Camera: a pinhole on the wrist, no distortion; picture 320 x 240 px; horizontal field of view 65.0 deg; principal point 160.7 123.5 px. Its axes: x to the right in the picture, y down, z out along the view. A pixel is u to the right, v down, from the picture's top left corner.
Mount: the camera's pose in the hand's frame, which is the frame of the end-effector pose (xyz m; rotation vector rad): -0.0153 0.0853 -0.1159 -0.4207 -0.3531 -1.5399
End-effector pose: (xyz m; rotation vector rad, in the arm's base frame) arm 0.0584 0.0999 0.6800 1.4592 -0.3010 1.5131
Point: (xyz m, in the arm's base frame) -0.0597 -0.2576 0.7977
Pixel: 132 70
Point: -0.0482 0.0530 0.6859
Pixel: 226 47
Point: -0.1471 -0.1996 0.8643
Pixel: 63 112
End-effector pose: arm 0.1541 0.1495 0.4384 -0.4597 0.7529 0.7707
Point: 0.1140 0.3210 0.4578
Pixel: 225 180
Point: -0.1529 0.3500 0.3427
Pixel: outside the picture
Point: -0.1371 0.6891 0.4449
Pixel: 32 168
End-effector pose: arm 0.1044 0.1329 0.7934 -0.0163 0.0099 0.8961
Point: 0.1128 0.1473 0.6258
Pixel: behind the camera
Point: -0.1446 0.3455 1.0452
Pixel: 141 125
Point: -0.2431 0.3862 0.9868
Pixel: 73 109
